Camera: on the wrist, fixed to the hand. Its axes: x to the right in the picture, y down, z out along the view.
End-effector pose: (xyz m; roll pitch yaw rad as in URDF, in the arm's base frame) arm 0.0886 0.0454 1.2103 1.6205 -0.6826 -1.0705
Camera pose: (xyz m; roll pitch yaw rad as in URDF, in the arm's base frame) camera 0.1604 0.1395 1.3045 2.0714 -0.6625 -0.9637
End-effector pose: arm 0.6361 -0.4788 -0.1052 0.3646 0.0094 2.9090
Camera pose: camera 0.5848 -0.6022 -0.1761 0.8826 0.0948 2.9187
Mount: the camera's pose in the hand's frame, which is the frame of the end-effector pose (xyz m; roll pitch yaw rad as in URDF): 0.0221 0.0980 -0.1131 0.5166 0.0832 -0.0215
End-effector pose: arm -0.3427 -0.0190 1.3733 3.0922 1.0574 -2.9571
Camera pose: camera -0.4712 0.0509 1.4119 -2.6348 0.9749 -2.9117
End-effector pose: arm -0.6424 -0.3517 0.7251 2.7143 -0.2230 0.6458
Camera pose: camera -0.6251 -0.3916 0.8700 -3.0657 -0.2895 0.7021
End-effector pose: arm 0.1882 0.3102 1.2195 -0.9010 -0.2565 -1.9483
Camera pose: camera 0.1407 0.2659 1.0829 -0.3645 -0.2209 -2.0288
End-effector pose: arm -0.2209 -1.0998 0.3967 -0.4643 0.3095 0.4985
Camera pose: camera -0.2589 -1.0784 0.2518 0.0329 0.3737 0.4379
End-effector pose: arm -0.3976 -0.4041 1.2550 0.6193 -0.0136 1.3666
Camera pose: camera -0.5355 -0.3525 1.2201 1.1376 0.0666 1.3975
